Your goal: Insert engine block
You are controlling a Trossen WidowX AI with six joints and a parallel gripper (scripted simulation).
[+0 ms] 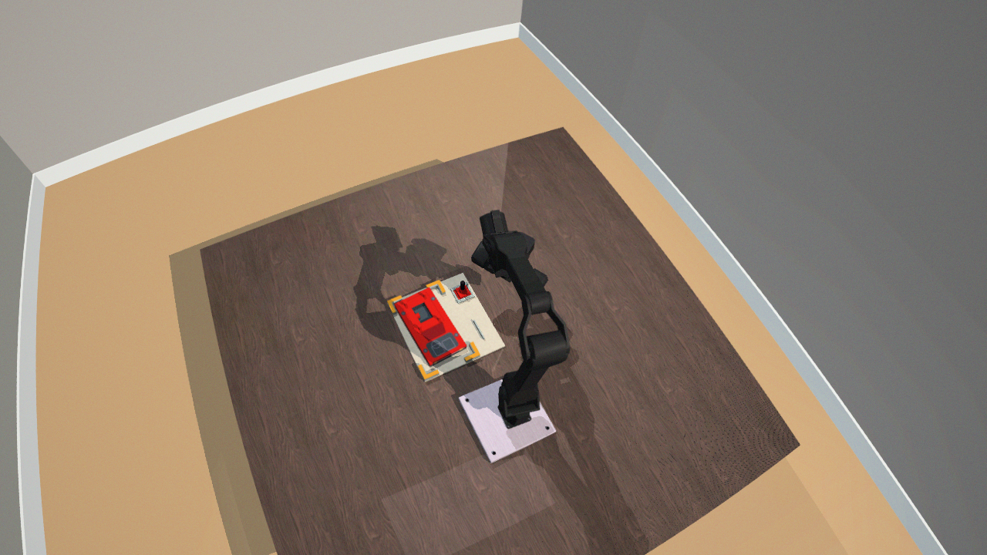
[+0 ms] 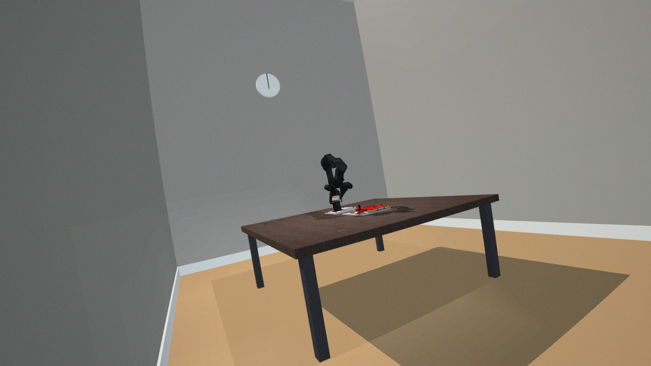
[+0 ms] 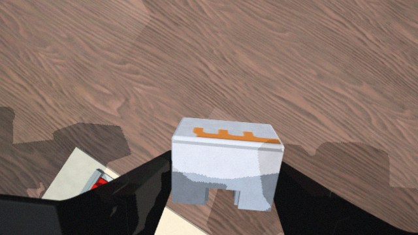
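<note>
My gripper tip is now right at the engine block. Also, from my gripper tip: dark post 70 mm ahead, 120 mm to the left, 80 mm below.
</note>
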